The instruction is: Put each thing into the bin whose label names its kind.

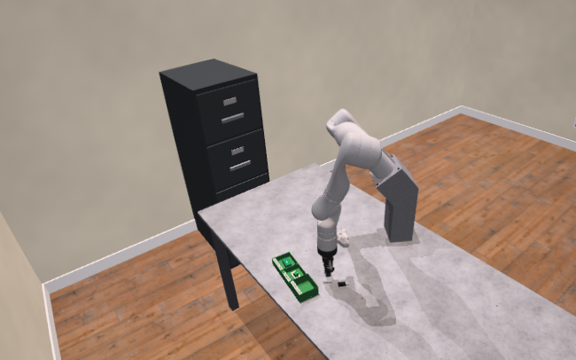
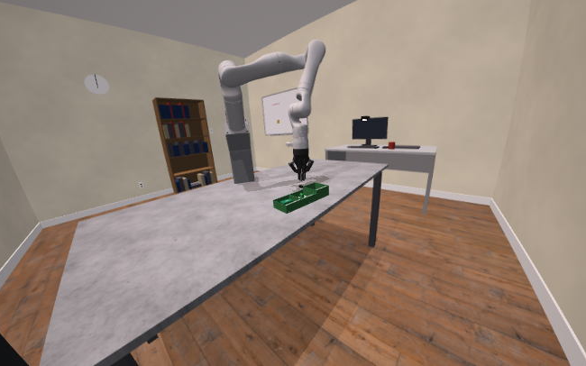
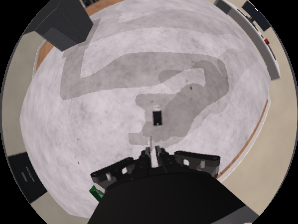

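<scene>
My gripper is now 10 mm to the left of the grey pin and 60 mm above it. Also, from my hand: white piece: 60 mm ahead, 120 mm to the right, 60 mm below; then small green cube: 60 mm ahead, 120 mm to the right, 50 mm below; then black piece: 40 mm behind, 50 mm to the left, 70 mm below.
</scene>
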